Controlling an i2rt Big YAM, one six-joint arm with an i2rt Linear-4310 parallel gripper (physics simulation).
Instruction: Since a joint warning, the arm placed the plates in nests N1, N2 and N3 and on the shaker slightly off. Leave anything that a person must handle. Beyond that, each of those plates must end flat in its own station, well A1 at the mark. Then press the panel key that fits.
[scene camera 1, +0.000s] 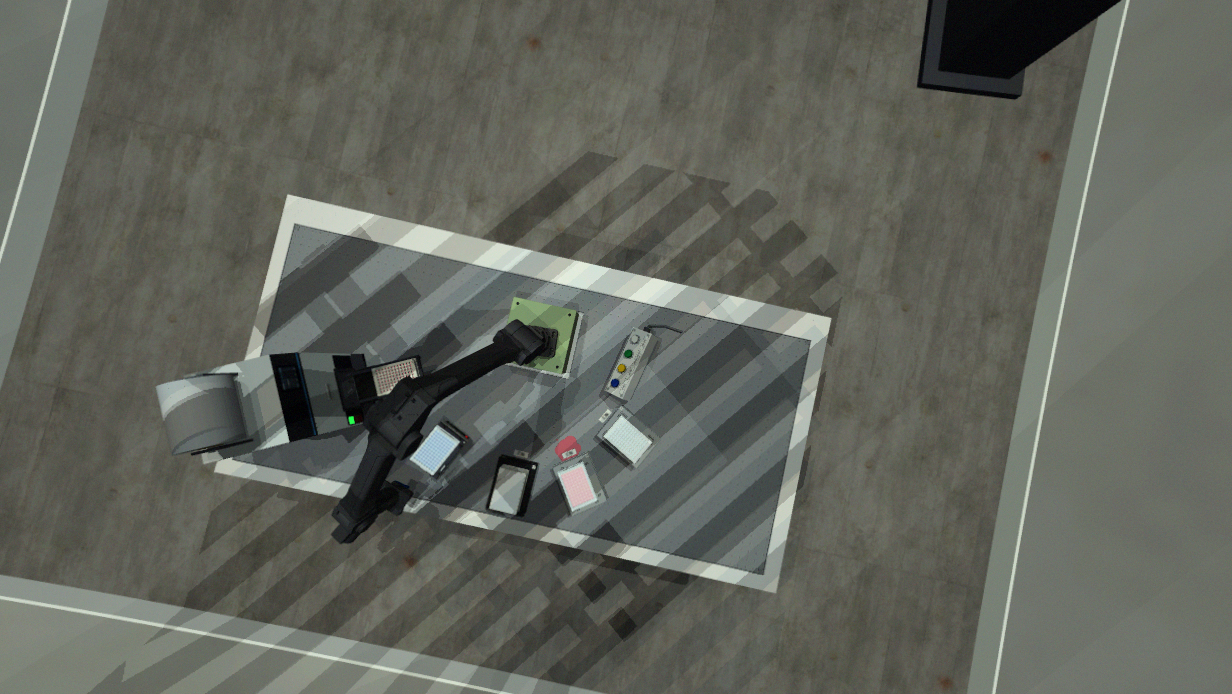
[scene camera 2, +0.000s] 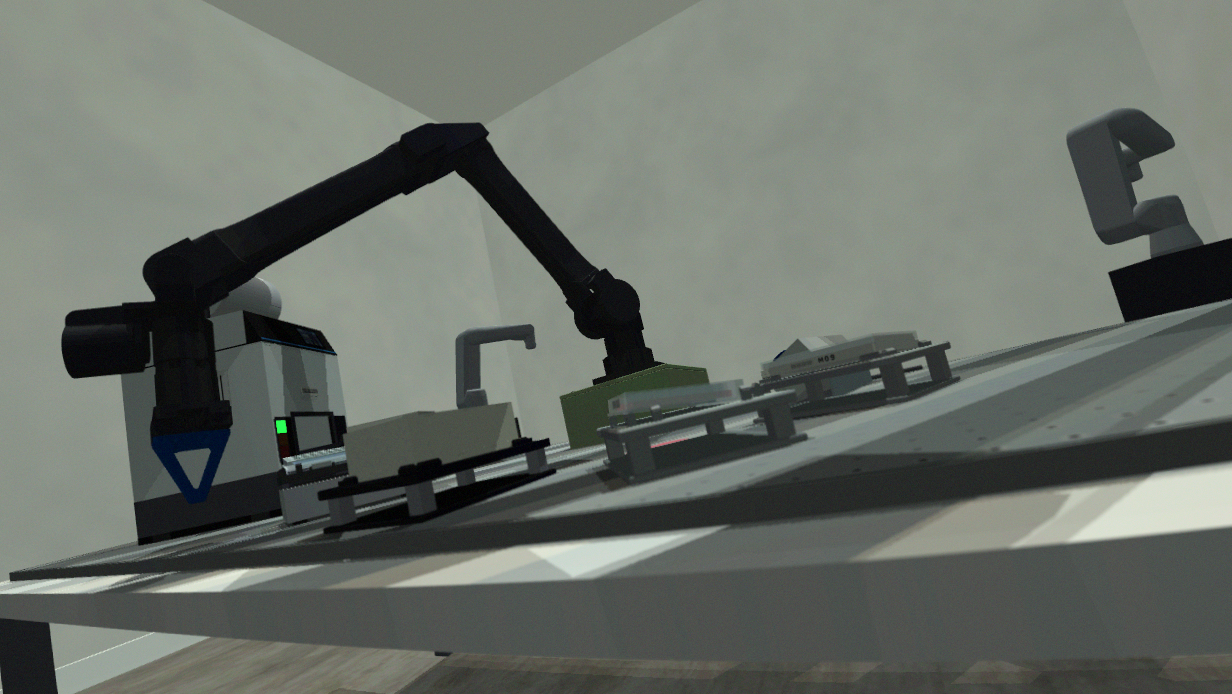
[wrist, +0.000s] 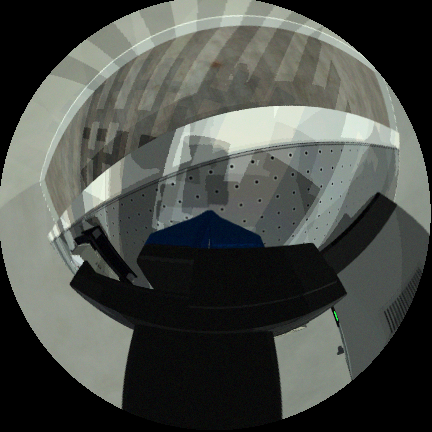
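My gripper (scene camera 1: 540, 339) (scene camera 2: 622, 372) (wrist: 209, 216) is shut, with nothing between its blue fingertips. It points down at the top of the green shaker (scene camera 1: 556, 321) (scene camera 2: 641, 401) near the back of the table; I cannot tell whether it touches. A row of nests lies near the front edge. It holds a blue plate (scene camera 1: 436, 448), a black-framed nest with a greyish plate (scene camera 1: 512, 485) (scene camera 2: 426, 438), a pink plate (scene camera 1: 576, 485) with a red tag (scene camera 1: 565, 446) beside it, and a white plate (scene camera 1: 626, 438). The key panel (scene camera 1: 629, 362) has green, yellow and blue keys and lies right of the shaker.
A grey-white instrument (scene camera 1: 257, 398) (scene camera 2: 232, 405) stands at the table's left end, with a well plate (scene camera 1: 393, 375) on its tray. Two raised nests (scene camera 2: 689, 419) (scene camera 2: 861, 358) show in the low view. A dark cabinet (scene camera 1: 982, 43) stands off the table.
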